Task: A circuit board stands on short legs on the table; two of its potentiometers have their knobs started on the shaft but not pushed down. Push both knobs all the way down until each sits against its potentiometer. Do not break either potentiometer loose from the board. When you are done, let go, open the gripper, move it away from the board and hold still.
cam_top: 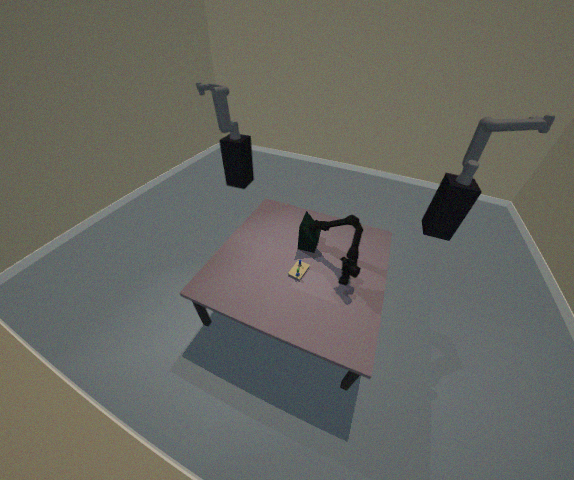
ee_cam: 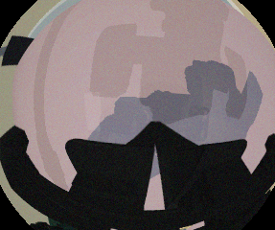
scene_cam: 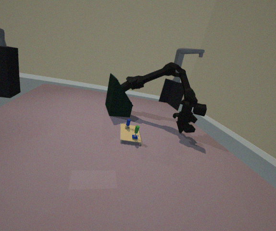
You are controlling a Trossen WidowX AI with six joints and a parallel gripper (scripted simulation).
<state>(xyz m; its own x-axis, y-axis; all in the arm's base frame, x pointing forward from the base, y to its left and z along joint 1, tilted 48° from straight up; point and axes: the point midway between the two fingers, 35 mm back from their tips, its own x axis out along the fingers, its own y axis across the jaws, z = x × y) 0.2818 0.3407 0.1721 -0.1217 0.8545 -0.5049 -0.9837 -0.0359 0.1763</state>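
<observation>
Now: the blue knob 360 mm to the right of my gripper tip and 50 mm above it.
</observation>
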